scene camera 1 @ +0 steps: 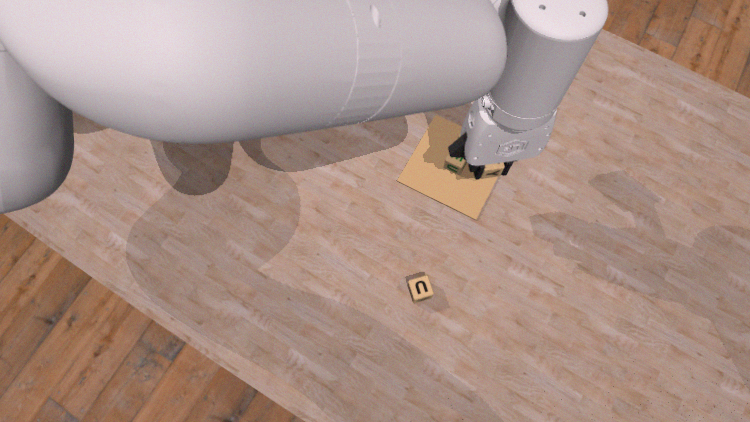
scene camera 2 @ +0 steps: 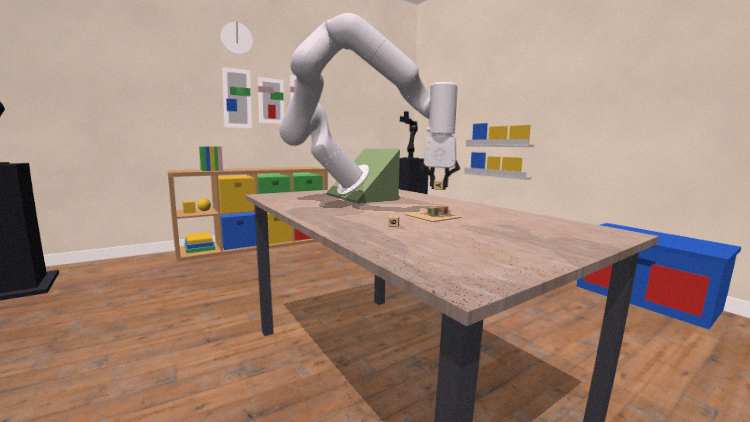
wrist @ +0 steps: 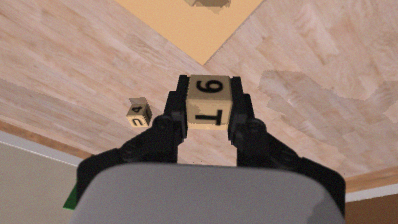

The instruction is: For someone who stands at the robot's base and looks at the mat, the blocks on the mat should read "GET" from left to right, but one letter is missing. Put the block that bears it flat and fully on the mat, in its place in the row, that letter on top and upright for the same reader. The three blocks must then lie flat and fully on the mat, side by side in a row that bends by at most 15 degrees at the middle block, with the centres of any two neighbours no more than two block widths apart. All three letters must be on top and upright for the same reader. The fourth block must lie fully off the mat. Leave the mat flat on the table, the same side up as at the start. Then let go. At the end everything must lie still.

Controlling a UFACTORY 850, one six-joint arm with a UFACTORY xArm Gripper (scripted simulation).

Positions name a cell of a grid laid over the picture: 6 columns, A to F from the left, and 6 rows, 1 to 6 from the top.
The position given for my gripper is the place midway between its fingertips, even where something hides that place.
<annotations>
my gripper: scene camera 1 D3; scene camera 2 D3; wrist D3
</annotations>
